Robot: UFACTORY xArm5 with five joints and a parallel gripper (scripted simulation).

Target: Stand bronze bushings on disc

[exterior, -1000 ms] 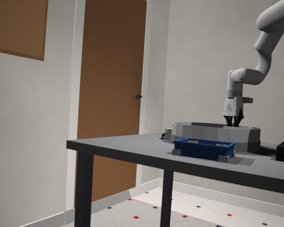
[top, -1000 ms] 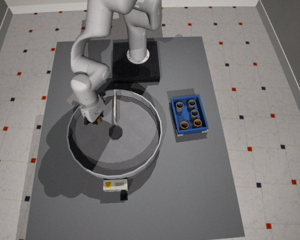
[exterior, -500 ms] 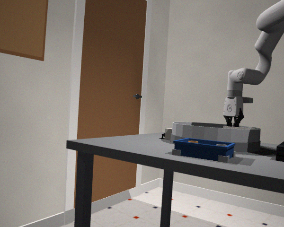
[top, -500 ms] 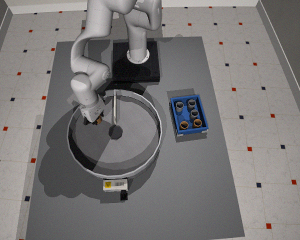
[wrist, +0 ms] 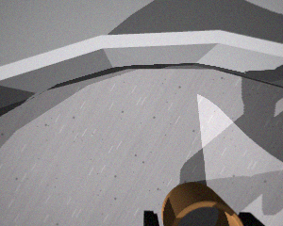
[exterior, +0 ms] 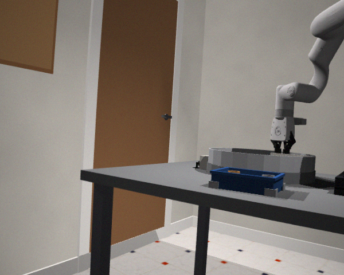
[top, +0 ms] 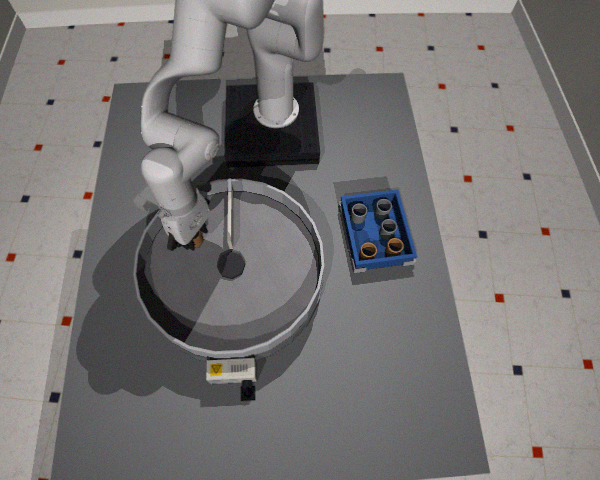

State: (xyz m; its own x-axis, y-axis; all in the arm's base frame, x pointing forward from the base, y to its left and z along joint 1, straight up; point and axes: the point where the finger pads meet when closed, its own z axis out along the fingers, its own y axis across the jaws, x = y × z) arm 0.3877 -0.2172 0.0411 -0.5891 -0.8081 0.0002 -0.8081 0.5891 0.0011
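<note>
Right now the blue crate is 10 mm behind my hand, 440 mm to the left of it and 70 mm below it. The rest, counted from my hand: turntable disc: 70 mm ahead, 80 mm to the left, 40 mm below.
</note>
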